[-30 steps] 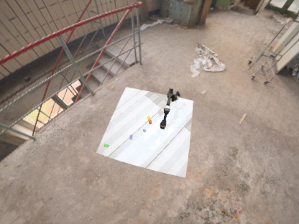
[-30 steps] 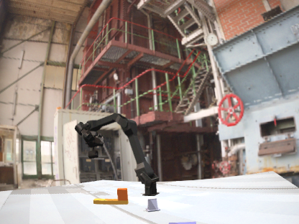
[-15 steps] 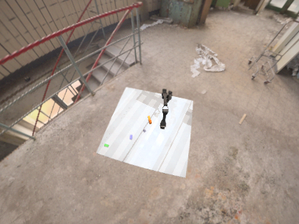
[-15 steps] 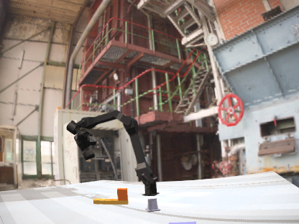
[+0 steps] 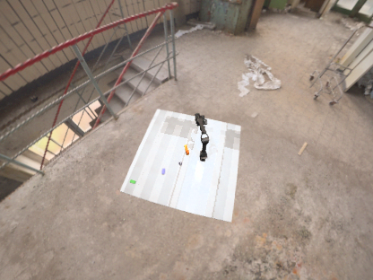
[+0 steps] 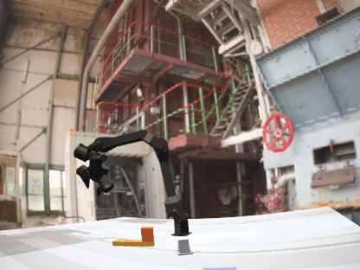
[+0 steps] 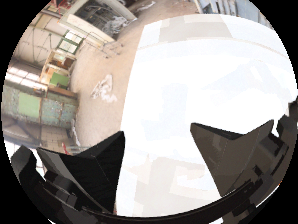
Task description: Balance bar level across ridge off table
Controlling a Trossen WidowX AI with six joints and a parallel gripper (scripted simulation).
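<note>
The bar is 36 cm to the left of my gripper tip, 16 cm below it and 14 cm ahead of it. From my gripper tip the other things lie so: green block: 91 cm to the left, 67 cm ahead, 18 cm below; then purple block: 69 cm to the left, 35 cm ahead, 18 cm below.
</note>
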